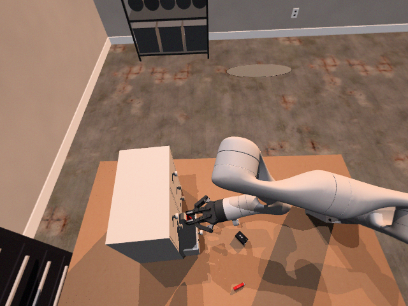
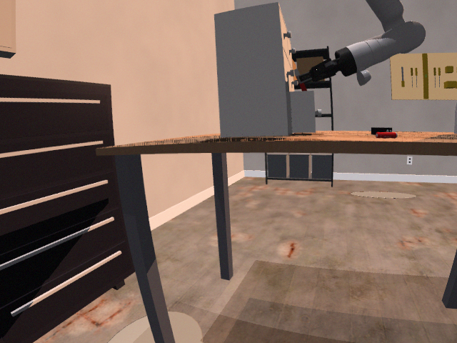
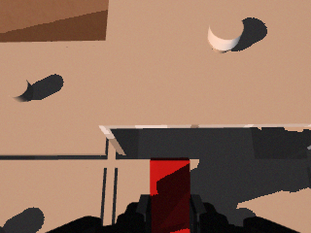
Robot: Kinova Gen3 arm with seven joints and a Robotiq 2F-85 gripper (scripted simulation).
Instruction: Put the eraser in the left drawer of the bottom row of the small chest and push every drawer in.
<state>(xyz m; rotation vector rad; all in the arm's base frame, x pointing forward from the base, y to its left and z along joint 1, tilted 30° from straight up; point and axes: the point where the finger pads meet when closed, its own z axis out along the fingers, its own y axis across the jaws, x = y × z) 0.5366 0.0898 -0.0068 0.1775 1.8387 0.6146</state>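
Right now my hand is 10 mm short of the eraser. From my hand the other things lie so: black object: 210 mm behind, 30 mm to the left, 140 mm below; red cylinder: 190 mm behind, 190 mm to the left, 150 mm below.
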